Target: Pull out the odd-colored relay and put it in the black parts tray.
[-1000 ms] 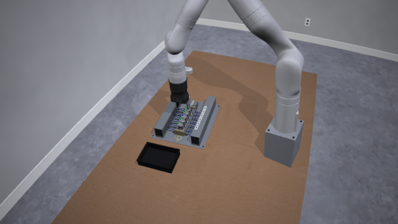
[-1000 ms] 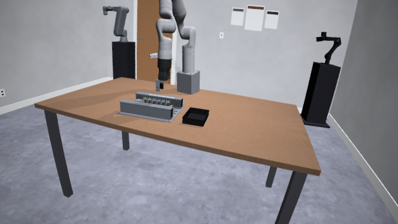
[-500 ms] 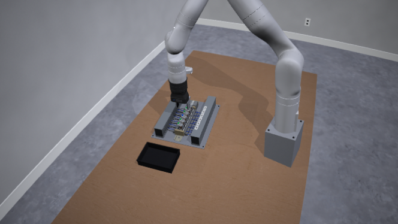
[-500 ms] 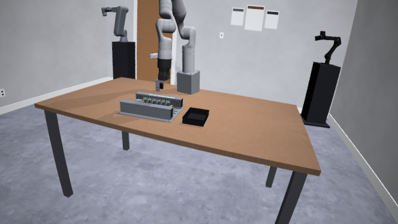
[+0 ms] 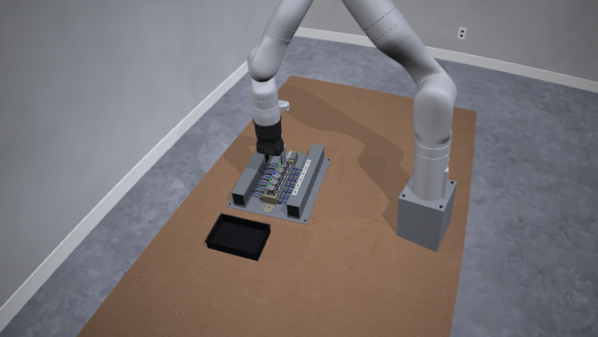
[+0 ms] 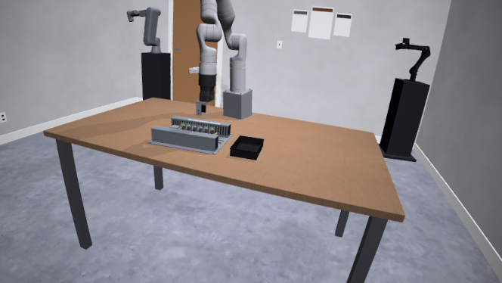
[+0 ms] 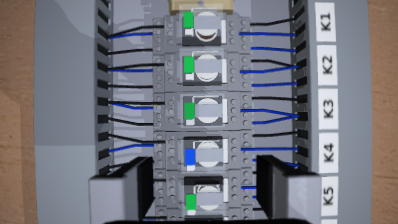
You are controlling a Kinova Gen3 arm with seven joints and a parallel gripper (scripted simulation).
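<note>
Now: the k4 relay 1 cm to the right of my hand and 9 cm below it. From my hand the other things lie so: k2 relay: 6 cm to the right, 9 cm below; then k3 relay: 3 cm to the right, 9 cm below; then grey relay panel: 4 cm to the right, 11 cm below.
</note>
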